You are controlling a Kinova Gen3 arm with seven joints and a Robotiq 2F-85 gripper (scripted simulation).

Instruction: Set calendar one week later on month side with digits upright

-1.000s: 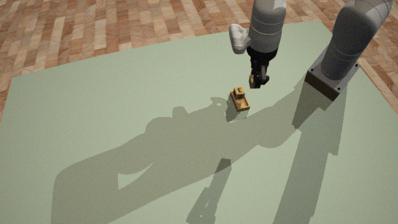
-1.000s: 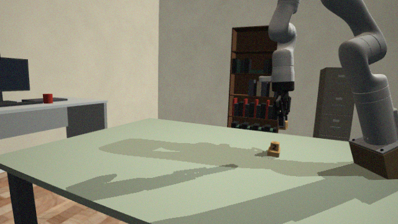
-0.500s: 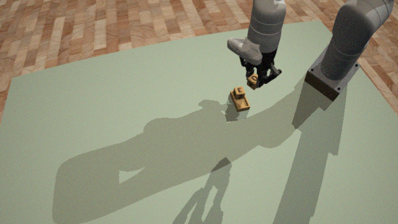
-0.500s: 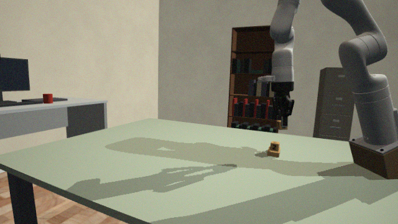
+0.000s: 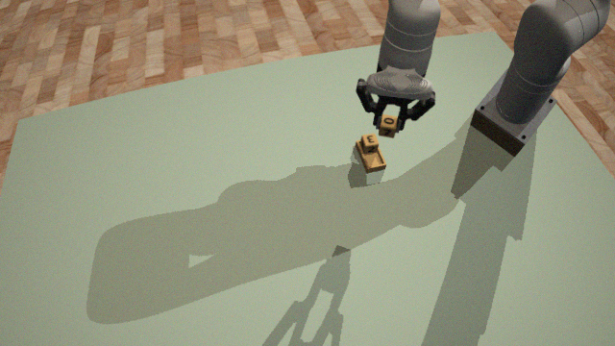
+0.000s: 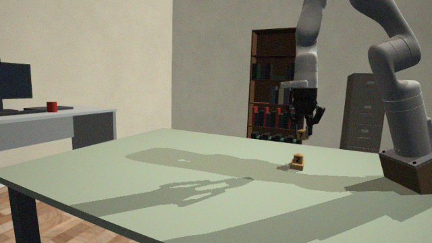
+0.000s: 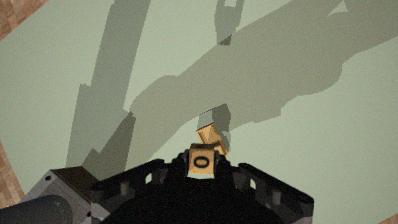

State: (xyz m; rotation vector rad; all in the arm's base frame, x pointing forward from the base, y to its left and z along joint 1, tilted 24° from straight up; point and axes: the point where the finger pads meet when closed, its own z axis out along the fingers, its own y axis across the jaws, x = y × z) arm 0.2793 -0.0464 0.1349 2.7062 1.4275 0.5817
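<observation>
My gripper is now 110 mm above the cube, 30 mm to the left of it and 10 mm short of it. The rest, counted from my hand: wooden tray 120 mm below, 20 mm to the right, 10 mm ahead.
</observation>
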